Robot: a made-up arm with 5 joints.
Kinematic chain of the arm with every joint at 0, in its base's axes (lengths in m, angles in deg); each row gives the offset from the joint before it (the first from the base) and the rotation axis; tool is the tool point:
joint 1: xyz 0 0 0.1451 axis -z
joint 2: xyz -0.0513 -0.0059 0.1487 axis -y
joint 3: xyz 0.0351 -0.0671 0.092 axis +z
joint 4: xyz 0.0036 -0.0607 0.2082 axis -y
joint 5: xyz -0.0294 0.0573 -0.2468 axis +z
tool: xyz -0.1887 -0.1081 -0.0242
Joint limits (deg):
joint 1: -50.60..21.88
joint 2: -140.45..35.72
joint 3: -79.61..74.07
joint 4: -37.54..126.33
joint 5: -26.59..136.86
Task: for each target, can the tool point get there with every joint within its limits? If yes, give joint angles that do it. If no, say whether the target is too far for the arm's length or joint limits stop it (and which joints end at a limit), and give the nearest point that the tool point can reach.
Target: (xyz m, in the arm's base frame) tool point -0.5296 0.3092 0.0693
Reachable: no: joint limits stop it (at a limit: joint 1, joint 2) | nearest point -0.3868 0.1734 0.2878 | short by 0.294 m
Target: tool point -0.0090 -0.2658 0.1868
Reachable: yes | joints -15.98 -115.96 15.18 -11.50 89.38
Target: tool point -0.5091 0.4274 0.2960
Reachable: no: joint limits stop it (at a limit: joint 1, joint 2, joint 4, joint 5) | nearest point -0.3469 0.2473 0.3230 | short by 0.244 m
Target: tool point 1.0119 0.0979 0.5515
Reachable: no: too far | nearest point 0.5725 0.0554 0.4453 | short by 0.454 m
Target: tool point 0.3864 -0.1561 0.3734
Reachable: yes | joints -28.77 -22.17 -6.90 74.38 58.44
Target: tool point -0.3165 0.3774 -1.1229
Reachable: no: too far | nearest point 0.0057 0.1033 -0.2723 | short by 0.950 m
